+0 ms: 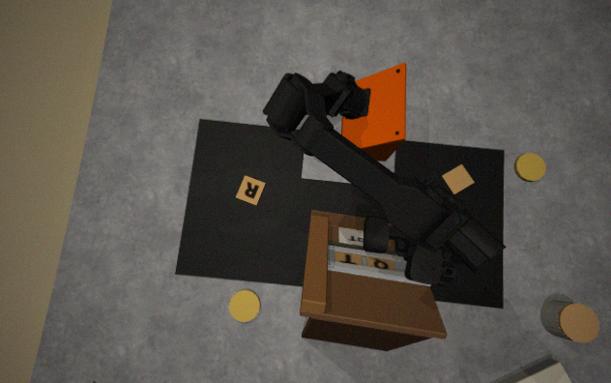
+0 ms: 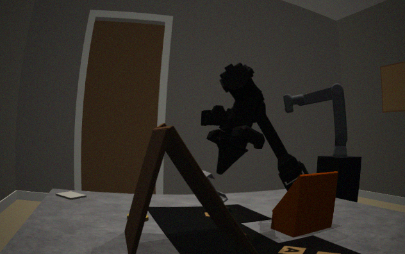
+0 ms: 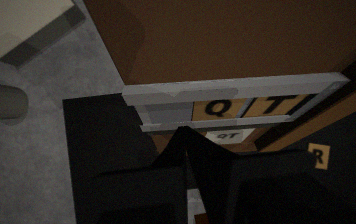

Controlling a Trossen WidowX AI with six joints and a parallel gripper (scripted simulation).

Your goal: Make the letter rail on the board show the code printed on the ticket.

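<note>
My gripper tip is now 4 cm to the left of the q tile, 3 cm above it and 2 cm short of it. From my gripper tip the other things lie so: black mat 19 cm below, 14 cm behind, 11 cm to the right; then white ticket 10 cm below, 8 cm to the right, 3 cm behind.
</note>
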